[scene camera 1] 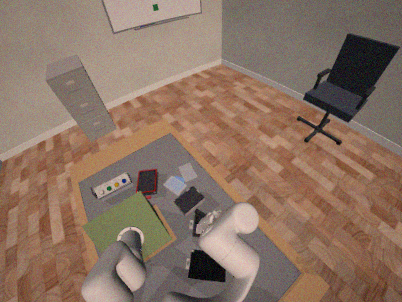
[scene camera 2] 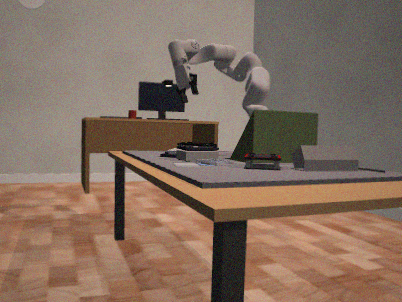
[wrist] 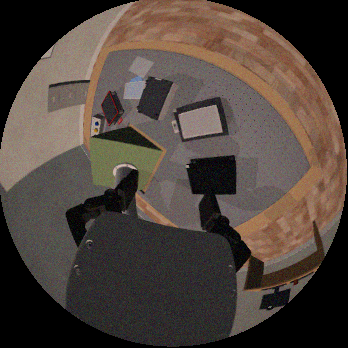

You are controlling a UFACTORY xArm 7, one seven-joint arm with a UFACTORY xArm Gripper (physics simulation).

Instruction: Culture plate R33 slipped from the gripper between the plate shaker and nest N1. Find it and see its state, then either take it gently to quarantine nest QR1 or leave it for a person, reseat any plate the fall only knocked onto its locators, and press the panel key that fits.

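Observation:
My gripper is open and empty, high above the table. A pale plate lies in a black-rimmed nest, partly covered by the arm in scene camera 1. A black square unit sits beside it, near the right finger in the wrist view. A dark-topped grey box is possibly the shaker. A red-edged nest stands near the key panel. No labels are readable; I cannot tell which thing is R33.
A clear bluish piece and a pale square sheet lie beyond the dark-topped box. A tall green block stands by the arm's base. A small red piece lies beside the red-edged nest.

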